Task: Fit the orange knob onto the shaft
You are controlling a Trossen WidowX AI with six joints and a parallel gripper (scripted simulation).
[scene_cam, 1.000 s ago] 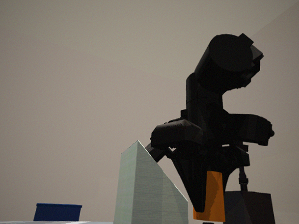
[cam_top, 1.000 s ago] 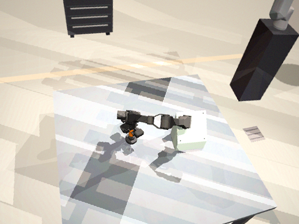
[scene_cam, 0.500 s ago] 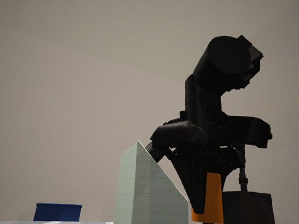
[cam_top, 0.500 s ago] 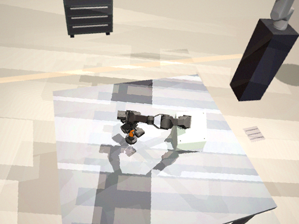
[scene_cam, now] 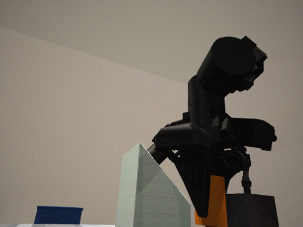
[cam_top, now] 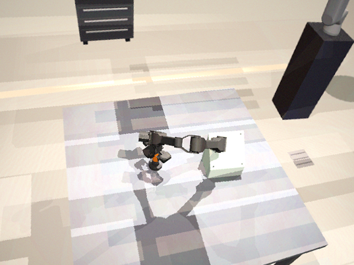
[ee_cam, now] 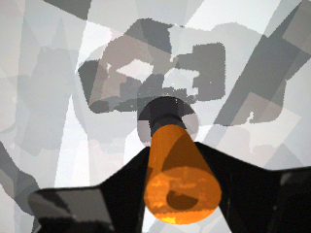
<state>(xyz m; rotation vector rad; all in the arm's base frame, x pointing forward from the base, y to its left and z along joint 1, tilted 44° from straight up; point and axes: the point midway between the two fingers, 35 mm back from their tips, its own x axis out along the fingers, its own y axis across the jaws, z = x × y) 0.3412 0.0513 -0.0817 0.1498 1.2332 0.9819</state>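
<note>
Now: gripper tip 20 mm below the orange knob. From my gripper tip the other things lie so: dark pedestal (40 mm below).
</note>
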